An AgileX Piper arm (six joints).
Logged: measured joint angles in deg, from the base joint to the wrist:
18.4 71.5 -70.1 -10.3 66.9 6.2
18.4 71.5 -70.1 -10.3 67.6 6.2
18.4 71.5 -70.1 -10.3 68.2 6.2
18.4 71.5 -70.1 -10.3 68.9 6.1
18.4 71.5 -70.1 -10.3 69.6 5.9
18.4 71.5 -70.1 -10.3 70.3 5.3
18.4 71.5 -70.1 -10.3 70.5 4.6
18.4 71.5 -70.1 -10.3 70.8 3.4
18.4 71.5 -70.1 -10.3 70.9 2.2
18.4 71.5 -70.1 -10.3 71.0 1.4
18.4 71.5 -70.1 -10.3 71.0 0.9
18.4 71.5 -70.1 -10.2 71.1 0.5
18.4 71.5 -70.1 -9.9 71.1 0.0
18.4 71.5 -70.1 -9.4 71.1 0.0
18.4 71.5 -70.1 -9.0 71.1 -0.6
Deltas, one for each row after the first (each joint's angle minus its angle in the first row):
0.0 0.0 0.0 0.0 0.7 0.0
0.0 0.0 0.0 0.0 1.3 0.0
0.0 0.0 0.0 0.0 2.0 -0.1
0.0 0.0 0.0 0.0 2.7 -0.3
0.0 0.0 0.0 0.0 3.4 -0.9
0.0 0.0 0.0 0.0 3.6 -1.6
0.0 0.0 0.0 0.0 3.9 -2.8
0.0 0.0 0.0 0.0 4.0 -4.0
0.0 0.0 0.0 0.0 4.1 -4.8
0.0 0.0 0.0 0.0 4.1 -5.3
0.0 0.0 0.0 0.1 4.2 -5.7
0.0 0.0 0.0 0.4 4.2 -6.2
0.0 0.0 0.0 0.9 4.2 -6.2
0.0 0.0 0.0 1.3 4.2 -6.8

